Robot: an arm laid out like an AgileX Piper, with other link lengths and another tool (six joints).
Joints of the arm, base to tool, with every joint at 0 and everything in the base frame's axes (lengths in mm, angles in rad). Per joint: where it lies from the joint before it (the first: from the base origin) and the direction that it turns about. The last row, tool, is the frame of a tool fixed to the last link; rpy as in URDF.
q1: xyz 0 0 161.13 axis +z
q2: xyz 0 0 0 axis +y
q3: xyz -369.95 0 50.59 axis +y
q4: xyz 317.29 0 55.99 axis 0.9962 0 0.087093
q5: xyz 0 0 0 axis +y
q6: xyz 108.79 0 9.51 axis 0.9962 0 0.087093
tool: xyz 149.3 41 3.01 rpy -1.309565 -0.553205 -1.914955
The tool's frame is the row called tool.
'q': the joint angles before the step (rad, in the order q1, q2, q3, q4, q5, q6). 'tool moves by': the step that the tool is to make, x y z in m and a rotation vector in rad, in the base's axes. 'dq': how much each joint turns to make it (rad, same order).
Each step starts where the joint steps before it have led.
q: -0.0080 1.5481 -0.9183 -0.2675 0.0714 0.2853
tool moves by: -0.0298 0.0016 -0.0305 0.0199 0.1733 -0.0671
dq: 0.0337 -0.0074 0.0000 -0.0491 0.1949 0.1206
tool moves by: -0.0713 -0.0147 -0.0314 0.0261 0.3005 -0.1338
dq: -0.0001 -0.0403 0.0001 0.0869 0.3540 0.0104
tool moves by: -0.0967 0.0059 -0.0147 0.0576 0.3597 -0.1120
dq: 0.0001 -0.0344 -0.0010 0.1124 0.3992 0.0001
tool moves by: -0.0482 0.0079 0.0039 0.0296 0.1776 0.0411
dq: 0.0000 -0.0073 -0.0067 0.0472 0.1852 -0.0775
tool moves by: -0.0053 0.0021 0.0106 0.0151 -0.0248 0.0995
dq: 0.0000 -0.0346 -0.0001 0.0088 0.0031 -0.1037
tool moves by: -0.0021 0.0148 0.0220 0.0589 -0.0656 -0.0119
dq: -0.0001 -0.0695 -0.0001 0.0613 0.0022 -0.0108
